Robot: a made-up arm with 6 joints. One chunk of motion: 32 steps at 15 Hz.
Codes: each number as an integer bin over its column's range. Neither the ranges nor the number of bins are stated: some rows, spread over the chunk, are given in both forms.
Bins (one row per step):
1: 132 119 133 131 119 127
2: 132 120 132 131 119 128
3: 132 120 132 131 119 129
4: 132 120 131 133 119 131
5: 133 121 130 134 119 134
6: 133 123 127 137 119 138
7: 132 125 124 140 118 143
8: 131 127 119 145 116 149
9: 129 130 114 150 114 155
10: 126 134 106 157 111 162
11: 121 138 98 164 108 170
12: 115 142 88 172 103 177
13: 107 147 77 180 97 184
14: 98 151 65 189 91 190
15: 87 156 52 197 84 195
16: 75 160 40 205 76 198
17: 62 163 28 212 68 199
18: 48 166 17 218 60 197
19: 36 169 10 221 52 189
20: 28 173 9 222 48 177
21: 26 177 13 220 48 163
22: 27 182 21 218 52 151
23: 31 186 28 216 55 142
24: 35 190 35 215 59 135
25: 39 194 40 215 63 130
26: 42 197 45 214 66 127
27: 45 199 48 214 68 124
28: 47 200 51 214 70 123
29: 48 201 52 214 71 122
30: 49 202 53 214 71 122
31: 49 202 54 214 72 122
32: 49 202 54 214 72 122
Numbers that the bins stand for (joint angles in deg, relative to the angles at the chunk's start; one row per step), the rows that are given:
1: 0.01 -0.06 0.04 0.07 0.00 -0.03
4: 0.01 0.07 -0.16 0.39 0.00 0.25
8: -0.11 0.95 -1.33 2.32 -0.35 1.53
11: -1.25 2.33 -3.39 5.38 -1.29 3.01
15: -5.12 4.59 -7.91 10.69 -4.12 4.78
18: -9.56 5.85 -11.34 14.07 -6.94 4.92
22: -11.95 7.86 -10.95 14.07 -7.89 1.67
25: -10.59 9.37 -9.09 13.59 -6.59 0.18
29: -9.56 10.25 -7.91 13.43 -5.65 -0.38
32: -9.45 10.37 -7.71 13.43 -5.53 -0.38
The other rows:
2: 0.01 0.07 -0.06 0.07 0.00 0.04
3: 0.01 0.07 -0.06 0.07 0.00 0.11
5: 0.12 0.19 -0.25 0.55 0.00 0.47
6: 0.12 0.44 -0.55 1.03 0.00 0.75
7: 0.01 0.70 -0.84 1.52 -0.11 1.10
9: -0.33 1.32 -1.82 3.13 -0.58 1.95
10: -0.68 1.83 -2.61 4.25 -0.94 2.45
12: -1.93 2.83 -4.38 6.67 -1.88 3.51
13: -2.84 3.46 -5.45 7.96 -2.59 4.00
14: -3.87 3.96 -6.63 9.41 -3.29 4.43
16: -6.49 5.09 -9.09 11.98 -5.06 5.00
17: -7.97 5.47 -10.26 13.11 -6.00 5.07
19: -10.93 6.22 -12.03 14.56 -7.89 4.36
20: -11.84 6.73 -12.13 14.72 -8.36 3.51
21: -12.07 7.23 -11.73 14.40 -8.36 2.52
23: -11.50 8.36 -10.26 13.75 -7.53 1.03
24: -11.04 8.86 -9.58 13.59 -7.06 0.54
26: -10.25 9.74 -8.59 13.43 -6.24 -0.03
27: -9.90 9.99 -8.30 13.43 -6.00 -0.24
28: -9.68 10.12 -8.01 13.43 -5.77 -0.31
30: -9.45 10.37 -7.81 13.43 -5.65 -0.38
31: -9.45 10.37 -7.71 13.43 -5.53 -0.38

